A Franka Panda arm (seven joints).
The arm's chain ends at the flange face. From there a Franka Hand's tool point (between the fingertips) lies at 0.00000 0.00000 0.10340 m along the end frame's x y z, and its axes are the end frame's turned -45 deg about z.
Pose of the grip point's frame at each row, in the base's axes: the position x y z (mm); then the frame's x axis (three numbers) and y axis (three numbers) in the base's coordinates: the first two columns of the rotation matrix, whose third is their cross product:
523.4, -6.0, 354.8, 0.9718, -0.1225, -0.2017, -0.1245, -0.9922, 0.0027
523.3, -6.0, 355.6, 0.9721, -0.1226, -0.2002, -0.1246, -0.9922, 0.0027
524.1, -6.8, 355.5, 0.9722, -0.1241, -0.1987, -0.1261, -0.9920, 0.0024
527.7, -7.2, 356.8, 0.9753, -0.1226, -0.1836, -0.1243, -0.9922, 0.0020
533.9, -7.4, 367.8, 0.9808, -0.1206, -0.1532, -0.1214, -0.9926, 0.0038
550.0, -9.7, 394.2, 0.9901, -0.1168, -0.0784, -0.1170, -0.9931, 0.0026
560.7, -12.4, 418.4, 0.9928, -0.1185, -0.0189, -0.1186, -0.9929, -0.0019
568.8, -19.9, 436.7, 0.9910, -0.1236, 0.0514, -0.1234, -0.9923, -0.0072
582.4, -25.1, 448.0, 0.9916, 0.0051, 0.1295, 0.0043, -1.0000, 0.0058
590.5, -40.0, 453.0, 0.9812, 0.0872, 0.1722, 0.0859, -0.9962, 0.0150
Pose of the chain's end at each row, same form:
544.1, -8.3, 456.1, 0.5991, -0.7882, -0.1407, -0.7752, -0.6150, 0.1445
543.9, -8.3, 456.9, 0.5993, -0.7883, -0.1397, -0.7755, -0.6149, 0.1435
544.5, -9.1, 456.8, 0.5983, -0.7892, -0.1388, -0.7766, -0.6137, 0.1422
546.6, -9.4, 458.4, 0.6017, -0.7883, -0.1284, -0.7775, -0.6149, 0.1312
549.7, -8.9, 470.0, 0.6077, -0.7872, -0.1056, -0.7794, -0.6166, 0.1110
558.1, -10.4, 497.3, 0.6174, -0.7848, -0.0536, -0.7828, -0.6196, 0.0573
562.6, -12.8, 521.8, 0.6182, -0.7859, -0.0147, -0.7859, -0.6183, 0.0120
563.4, -20.0, 540.0, 0.6135, -0.7891, 0.0313, -0.7880, -0.6143, -0.0414
569.0, -24.6, 550.5, 0.7042, -0.7035, 0.0957, -0.6981, -0.7107, -0.0875
572.6, -40.0, 554.8, 0.7546, -0.6428, 0.1324, -0.6331, -0.7661, -0.1112

